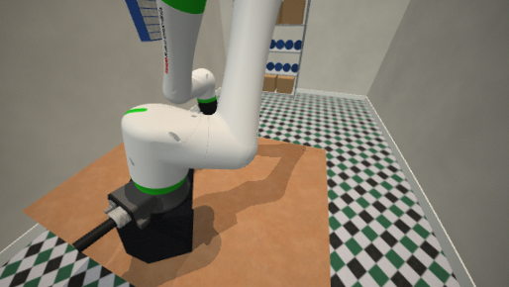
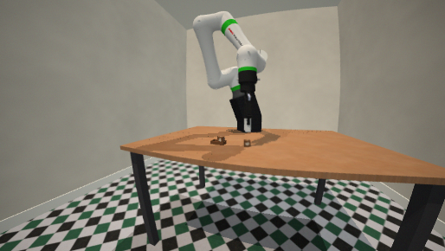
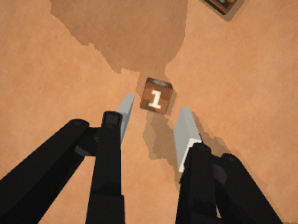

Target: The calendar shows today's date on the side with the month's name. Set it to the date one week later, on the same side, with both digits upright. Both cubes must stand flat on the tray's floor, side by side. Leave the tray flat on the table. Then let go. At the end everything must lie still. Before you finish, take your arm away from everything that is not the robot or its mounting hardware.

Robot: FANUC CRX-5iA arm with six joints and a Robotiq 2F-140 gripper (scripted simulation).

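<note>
Now: hand 9 cm above the brown cube. Also, from my hand: brown calendar tray: 1 cm ahead, 16 cm to the right, 10 cm below.
</note>
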